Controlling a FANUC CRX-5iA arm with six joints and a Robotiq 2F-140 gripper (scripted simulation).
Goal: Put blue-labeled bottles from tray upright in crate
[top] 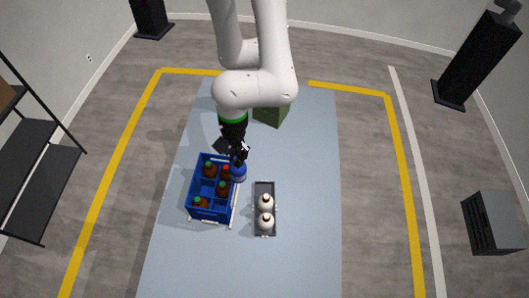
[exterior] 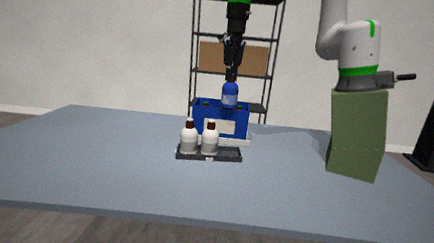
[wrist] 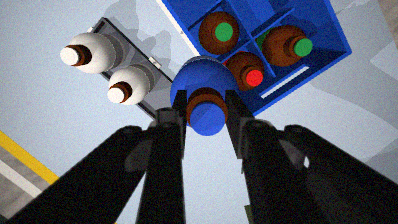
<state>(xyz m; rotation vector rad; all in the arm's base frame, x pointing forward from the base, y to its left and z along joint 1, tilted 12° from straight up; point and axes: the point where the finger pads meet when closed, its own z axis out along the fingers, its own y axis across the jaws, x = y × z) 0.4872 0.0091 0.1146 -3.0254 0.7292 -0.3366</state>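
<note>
Now: hand 8 cm above the blue-labeled bottle. Round my hand: blue crate: 5 cm ahead, 10 cm to the right, 26 cm below.
</note>
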